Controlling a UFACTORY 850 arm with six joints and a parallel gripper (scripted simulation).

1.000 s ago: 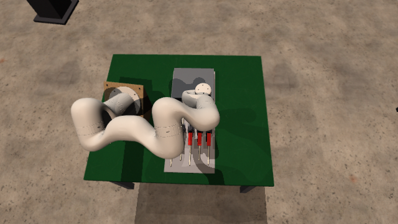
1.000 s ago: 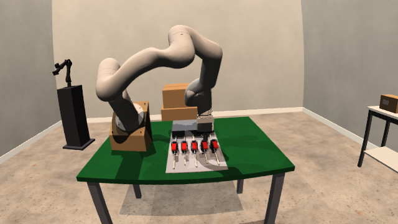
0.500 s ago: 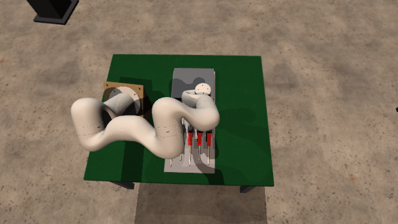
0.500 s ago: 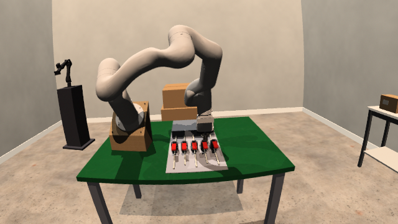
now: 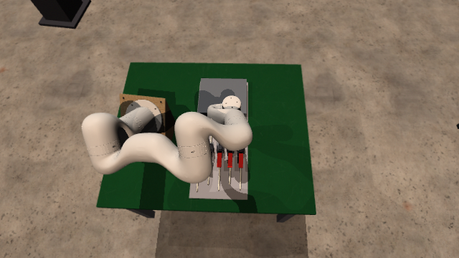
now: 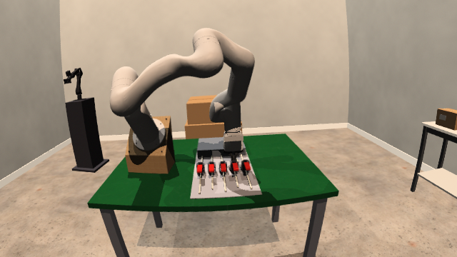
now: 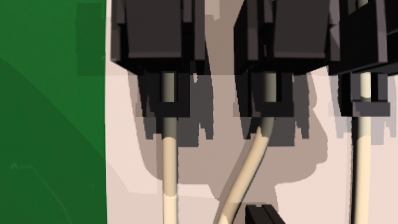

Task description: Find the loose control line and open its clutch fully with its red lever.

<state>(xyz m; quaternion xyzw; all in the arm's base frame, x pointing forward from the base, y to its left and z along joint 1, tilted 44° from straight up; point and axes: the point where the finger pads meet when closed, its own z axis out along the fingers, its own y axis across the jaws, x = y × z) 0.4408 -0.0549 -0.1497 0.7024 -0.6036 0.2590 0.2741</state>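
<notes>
Now: the pale plate 3 cm behind my hand, 26 cm to the right of it and 2 cm below it.
</notes>
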